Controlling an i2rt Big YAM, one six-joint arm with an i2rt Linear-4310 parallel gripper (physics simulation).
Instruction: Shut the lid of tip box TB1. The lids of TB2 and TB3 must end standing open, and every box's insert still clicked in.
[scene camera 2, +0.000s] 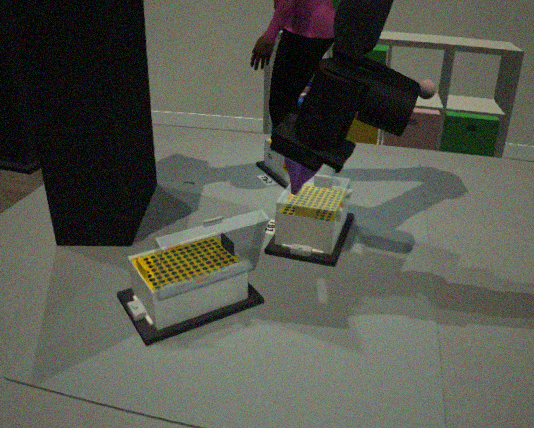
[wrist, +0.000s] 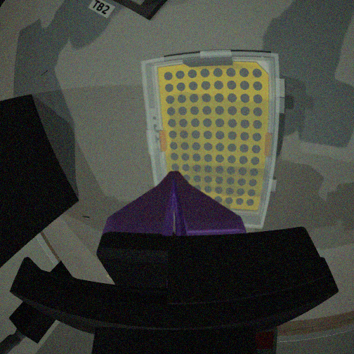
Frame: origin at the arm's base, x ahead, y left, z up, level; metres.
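Seen in the pictures: gripper, fingertip midpoint: (scene camera 2: 294, 192).
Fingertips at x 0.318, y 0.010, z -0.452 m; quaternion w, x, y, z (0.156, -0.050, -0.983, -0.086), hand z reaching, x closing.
A point is followed by its place in that frame.
Tip box TB1 (scene camera 2: 303, 233) {x 0.343, y -0.028, z -0.496 m} stands on its dark base at the centre. Its clear lid (scene camera 2: 338, 182) {x 0.370, y 0.071, z -0.453 m} (wrist: 148, 95) appears down over the yellow insert (scene camera 2: 320, 197) {x 0.348, y 0.051, z -0.473 m} (wrist: 215, 125); whether it is fully seated I cannot tell. The insert looks level. My gripper (scene camera 2: 296, 192) {x 0.318, y 0.010, z -0.452 m} (wrist: 173, 178) is shut and empty, its purple tips pointing down at TB1's left edge; contact is unclear. Another box, likely TB3 (scene camera 2: 202, 303) {x 0.271, y -0.211, z -0.506 m}, stands at the front left, its clear lid (scene camera 2: 250, 235) {x 0.329, y -0.205, z -0.406 m} standing open and its yellow insert (scene camera 2: 185, 262) {x 0.237, y -0.184, z -0.474 m} in place. TB2 (scene camera 2: 273, 158) {x 0.213, y 0.232, z -0.495 m} is mostly hidden behind my gripper; its lid state is unclear.
A large black block (scene camera 2: 97, 125) {x 0.070, y -0.102, z -0.344 m} (wrist: 30, 175) stands at the left. The TB2 label (scene camera 2: 266, 179) {x 0.208, y 0.205, z -0.528 m} (wrist: 101, 7) lies beside TB2's base. A person (scene camera 2: 305, 20) and a shelf unit (scene camera 2: 447, 75) with coloured bins are in the background.
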